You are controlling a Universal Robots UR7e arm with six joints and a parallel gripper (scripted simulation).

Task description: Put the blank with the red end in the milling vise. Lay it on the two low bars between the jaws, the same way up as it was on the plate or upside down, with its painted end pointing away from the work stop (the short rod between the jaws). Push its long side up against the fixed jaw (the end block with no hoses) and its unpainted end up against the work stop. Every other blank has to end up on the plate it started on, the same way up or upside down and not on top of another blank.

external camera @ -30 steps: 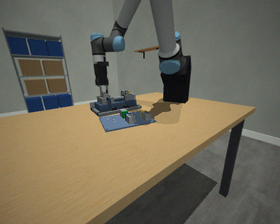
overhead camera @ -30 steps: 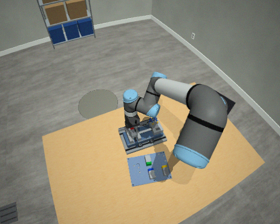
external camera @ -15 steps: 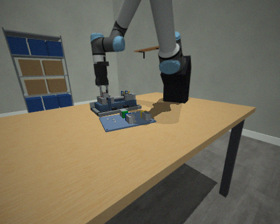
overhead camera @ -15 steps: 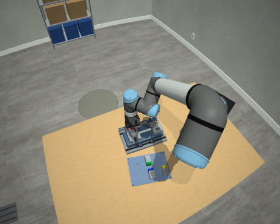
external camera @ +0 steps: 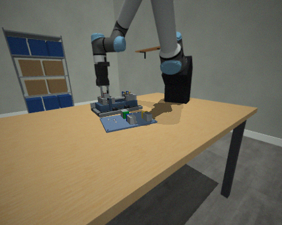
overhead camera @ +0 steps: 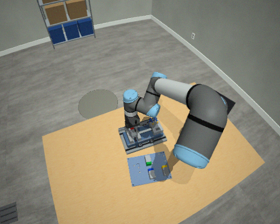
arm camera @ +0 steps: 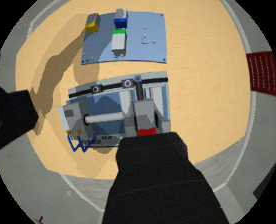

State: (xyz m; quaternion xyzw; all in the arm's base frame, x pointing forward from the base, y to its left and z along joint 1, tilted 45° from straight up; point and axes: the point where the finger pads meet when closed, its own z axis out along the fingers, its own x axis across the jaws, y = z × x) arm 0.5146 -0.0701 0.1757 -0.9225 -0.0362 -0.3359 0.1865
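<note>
Now: hand 20 mm above the red-ended blank. From my hand the other things lie so: green-ended blank 170 mm to the left, 90 mm below, 80 mm behind; milling vise 80 mm below, 70 mm behind, 20 mm to the right; plate 220 mm to the left, 120 mm below, 80 mm behind.
</note>
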